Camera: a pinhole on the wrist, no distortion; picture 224 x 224 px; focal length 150.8 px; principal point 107.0 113.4 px. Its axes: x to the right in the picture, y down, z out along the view. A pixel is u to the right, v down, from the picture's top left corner.
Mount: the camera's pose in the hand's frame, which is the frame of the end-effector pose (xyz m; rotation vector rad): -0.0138 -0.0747 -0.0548 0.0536 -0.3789 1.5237
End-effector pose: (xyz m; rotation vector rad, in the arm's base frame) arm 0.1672 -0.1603 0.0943 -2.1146 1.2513 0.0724
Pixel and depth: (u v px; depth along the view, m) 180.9 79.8 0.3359
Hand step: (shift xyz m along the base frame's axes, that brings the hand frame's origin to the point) 0.0918 0.1943 -0.2393
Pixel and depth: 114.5 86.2 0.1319
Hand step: 0.0950 0.0900 0.0022
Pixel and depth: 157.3 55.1 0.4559
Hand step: 0.2075 0.2277 -0.3409
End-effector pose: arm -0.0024 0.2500 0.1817 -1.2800 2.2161 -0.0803
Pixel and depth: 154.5 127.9 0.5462
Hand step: 0.3581 0.2279 -0.3166
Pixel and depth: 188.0 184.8 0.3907
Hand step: 0.2462 0.3166 -0.1656
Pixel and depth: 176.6 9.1 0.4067
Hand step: 0.1679 -0.0563 -0.4358
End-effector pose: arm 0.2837 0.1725 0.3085 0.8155 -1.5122 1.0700
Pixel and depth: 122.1 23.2 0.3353
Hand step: -0.0056 -0.3360 0.1286
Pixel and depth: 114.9 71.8 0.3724
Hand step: 0.0275 -0.3575 0.0307
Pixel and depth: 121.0 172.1 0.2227
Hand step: 0.0768 -0.1791 -0.1243
